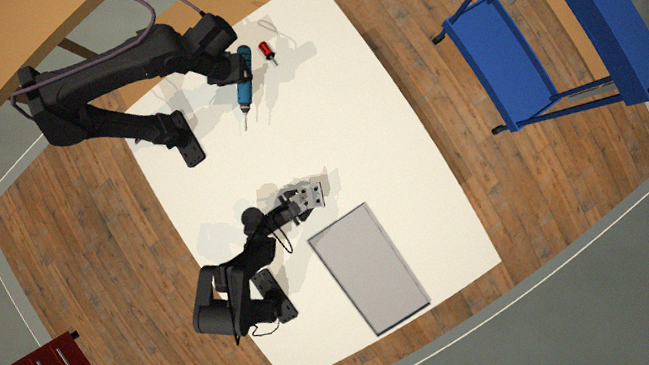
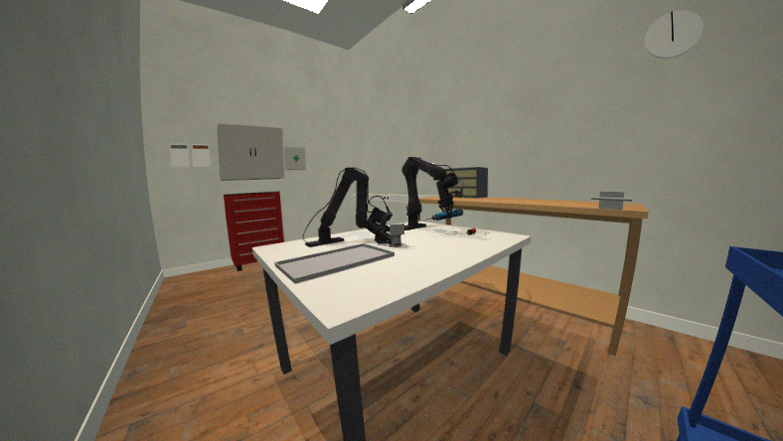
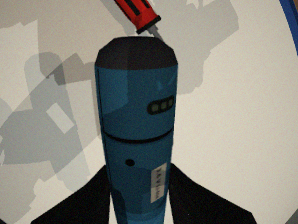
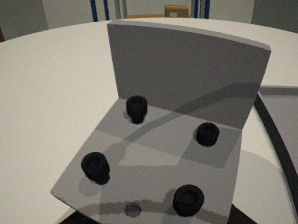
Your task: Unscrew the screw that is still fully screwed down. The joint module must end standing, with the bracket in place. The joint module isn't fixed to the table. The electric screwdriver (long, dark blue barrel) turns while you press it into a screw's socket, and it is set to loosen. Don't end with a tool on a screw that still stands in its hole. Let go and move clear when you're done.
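Right now the grey bracket is 5 cm above my right hand. The rest, counted from my right hand: flat grey tray 4 cm ahead, 32 cm to the right, 2 cm below; then red-handled screwdriver 11 cm ahead, 47 cm to the left, 1 cm below.
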